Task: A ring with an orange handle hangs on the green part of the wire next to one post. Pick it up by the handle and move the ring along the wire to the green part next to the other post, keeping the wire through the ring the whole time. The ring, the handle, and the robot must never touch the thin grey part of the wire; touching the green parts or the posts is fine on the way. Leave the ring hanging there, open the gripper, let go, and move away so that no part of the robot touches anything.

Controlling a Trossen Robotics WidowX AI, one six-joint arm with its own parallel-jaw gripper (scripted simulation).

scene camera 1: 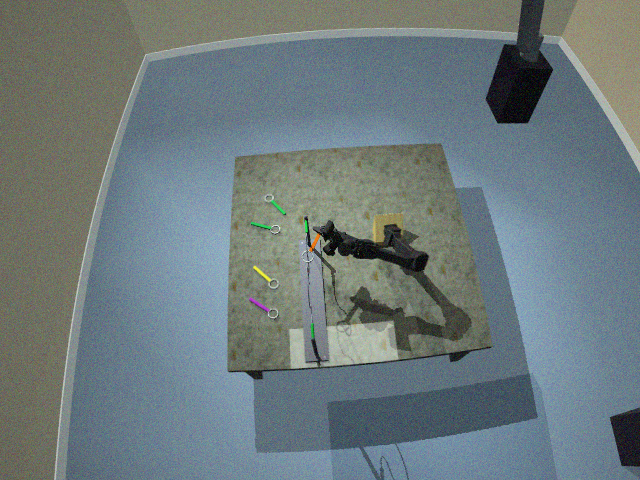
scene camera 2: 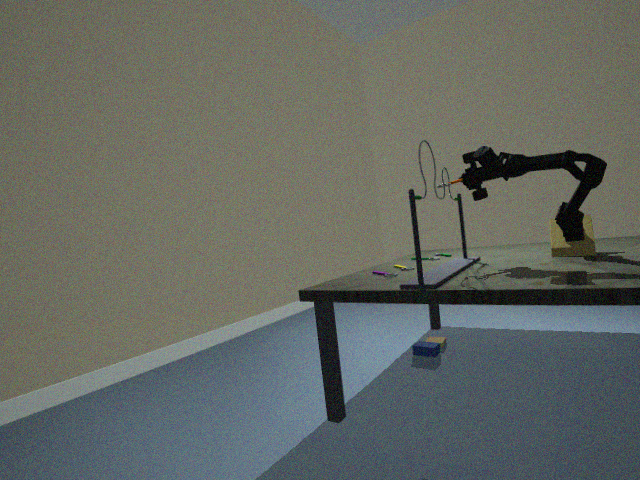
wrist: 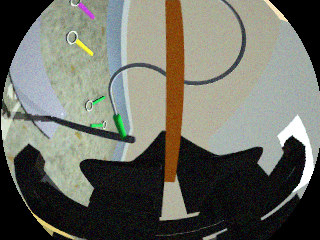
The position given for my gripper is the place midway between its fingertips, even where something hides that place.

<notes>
In view: my gripper (scene camera 2: 459, 180).
My gripper shows as well in the wrist view (wrist: 167, 134).
</notes>
